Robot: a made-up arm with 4 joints.
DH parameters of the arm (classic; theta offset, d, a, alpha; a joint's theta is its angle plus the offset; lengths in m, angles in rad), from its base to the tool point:
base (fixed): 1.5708 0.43 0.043 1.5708
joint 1: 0 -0.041 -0.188 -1.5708
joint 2: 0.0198 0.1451 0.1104 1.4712
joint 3: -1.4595 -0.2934 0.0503 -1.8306
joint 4: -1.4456 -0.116 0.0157 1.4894
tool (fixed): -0.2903 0.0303 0 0
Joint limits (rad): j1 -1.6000..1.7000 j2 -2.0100..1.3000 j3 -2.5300..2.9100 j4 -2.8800..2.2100
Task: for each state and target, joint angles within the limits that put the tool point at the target. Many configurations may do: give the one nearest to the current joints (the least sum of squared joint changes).
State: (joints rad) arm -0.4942 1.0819 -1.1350 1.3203
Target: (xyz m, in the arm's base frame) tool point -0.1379 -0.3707 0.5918
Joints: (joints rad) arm 0.0445 1.1569 -1.1794 1.3661
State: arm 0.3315 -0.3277 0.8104 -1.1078
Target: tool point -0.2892 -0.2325 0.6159
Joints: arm -0.3435 0.4645 -0.0341 -1.3650
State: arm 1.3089 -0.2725 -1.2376 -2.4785
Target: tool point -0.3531 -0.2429 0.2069
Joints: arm 1.4022 0.5262 -1.9891 -2.3133
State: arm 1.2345 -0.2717 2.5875 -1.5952
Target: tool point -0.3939 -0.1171 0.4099
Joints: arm 1.0213 0.4136 2.9100 -1.2543
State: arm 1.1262 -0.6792 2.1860 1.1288
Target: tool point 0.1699 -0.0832 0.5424
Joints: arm 1.2174 -1.5307 2.7664 1.3953
